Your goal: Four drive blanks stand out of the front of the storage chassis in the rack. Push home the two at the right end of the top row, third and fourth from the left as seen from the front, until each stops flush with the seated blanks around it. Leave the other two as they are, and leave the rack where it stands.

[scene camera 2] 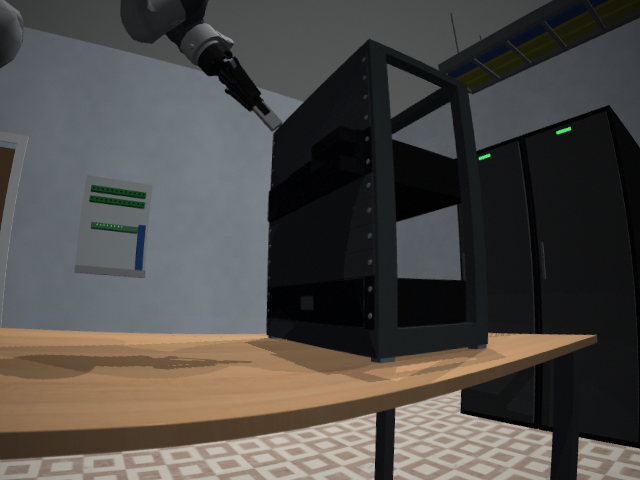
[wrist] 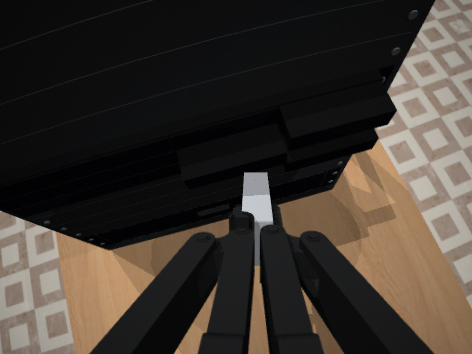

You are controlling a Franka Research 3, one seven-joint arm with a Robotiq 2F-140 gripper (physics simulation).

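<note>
The dark rack (scene camera 2: 384, 232) (wrist: 150, 65) stands on the table. In the wrist view, the top row's right-end blank (wrist: 340, 114) stands well out of the chassis front. The blank to its left (wrist: 232, 157) also stands out, by less. Another protruding blank (wrist: 334, 148) shows below the right-end one. In scene camera 2, protruding blanks (scene camera 2: 338, 142) show dark near the rack's right post; their edges are hard to separate. A fourth protruding blank cannot be made out. My gripper (scene camera 2: 267, 117) (wrist: 255, 190) is shut and empty, its pale tips apart from the blanks, in front of the rack.
The wooden table (scene camera 2: 155, 408) (wrist: 410, 285) carries the rack near its right end. Tall black cabinets (scene camera 2: 573, 232) stand behind at the right. A cable tray (scene camera 2: 547, 38) hangs overhead. A panel with green strips (scene camera 2: 111, 248) is on the wall at the left.
</note>
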